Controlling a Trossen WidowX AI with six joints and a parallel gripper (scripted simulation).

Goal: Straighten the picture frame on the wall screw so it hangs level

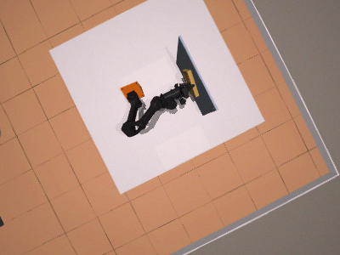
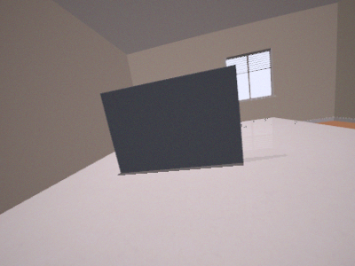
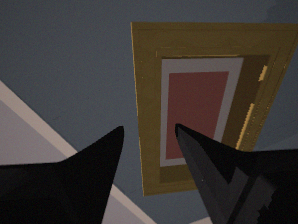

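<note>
Now: the picture frame 40 mm below my gripper tip, 30 mm to the left of it and 10 mm ahead of it. Also, from my gripper tip: wall panel: 60 mm below, 20 mm to the left, 20 mm ahead.
</note>
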